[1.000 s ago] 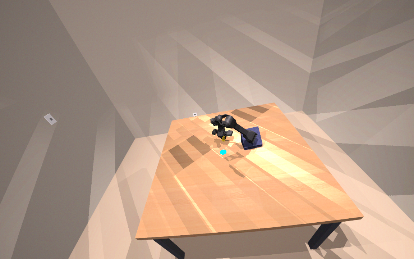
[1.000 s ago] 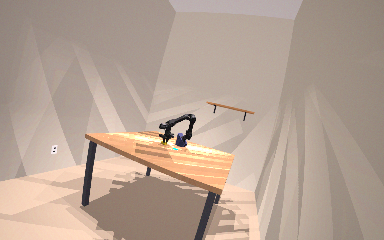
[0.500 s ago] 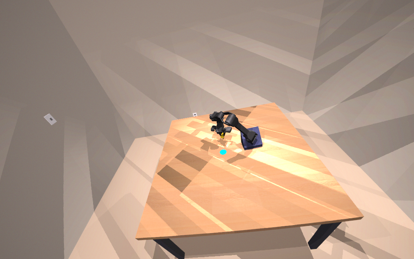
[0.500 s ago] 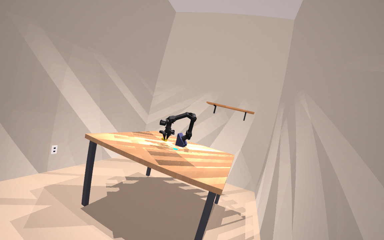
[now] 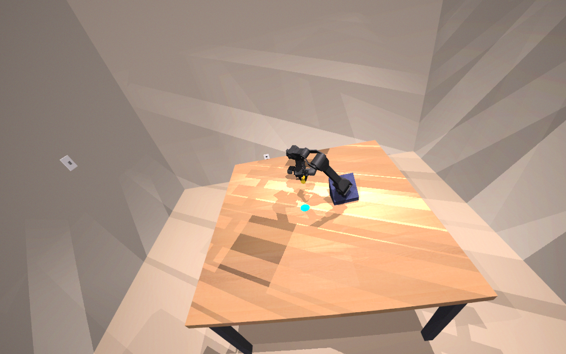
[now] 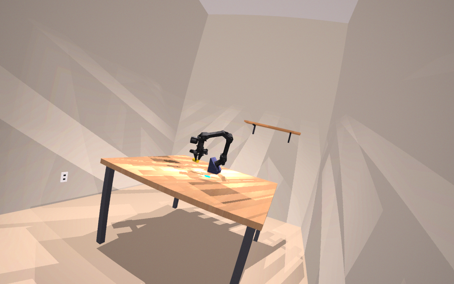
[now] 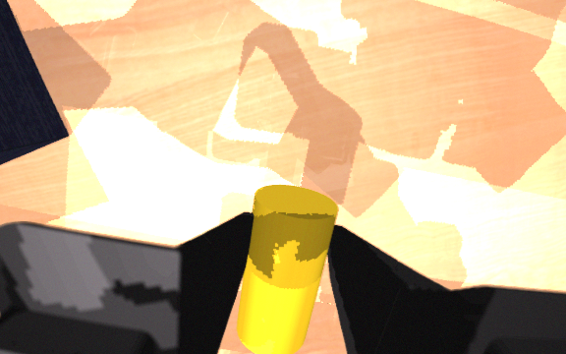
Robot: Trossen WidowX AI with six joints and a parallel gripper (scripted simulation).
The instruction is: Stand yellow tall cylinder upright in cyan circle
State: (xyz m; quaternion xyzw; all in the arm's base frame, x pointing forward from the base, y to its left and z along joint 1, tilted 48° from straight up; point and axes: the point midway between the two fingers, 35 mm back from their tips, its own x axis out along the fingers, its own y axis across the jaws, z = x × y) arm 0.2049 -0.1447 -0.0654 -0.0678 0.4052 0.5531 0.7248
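The cyan circle is 40 mm ahead of my gripper tip, 140 mm to the left of it and 100 mm below it. Round my gripper tip: yellow tall cylinder (10 mm behind, 20 mm to the right).
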